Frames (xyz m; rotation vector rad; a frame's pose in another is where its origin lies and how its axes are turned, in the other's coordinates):
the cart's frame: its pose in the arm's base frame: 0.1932 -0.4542 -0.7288 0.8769 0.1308 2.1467
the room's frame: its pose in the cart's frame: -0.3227 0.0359 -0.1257 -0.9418 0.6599 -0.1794
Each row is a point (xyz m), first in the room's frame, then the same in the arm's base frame.
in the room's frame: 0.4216 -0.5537 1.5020
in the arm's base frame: -0.1386 -0.2823 0.5751
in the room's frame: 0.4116 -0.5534 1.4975
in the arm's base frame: -0.1332 -0.2912 0.5715
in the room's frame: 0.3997 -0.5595 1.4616
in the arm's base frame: -0.1078 -0.2958 0.5432
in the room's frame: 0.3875 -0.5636 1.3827
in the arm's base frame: -0.0647 -0.2961 0.4759
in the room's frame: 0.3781 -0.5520 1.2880
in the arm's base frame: -0.0284 -0.2974 0.3872
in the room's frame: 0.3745 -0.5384 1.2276
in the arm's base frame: -0.0112 -0.2982 0.3276
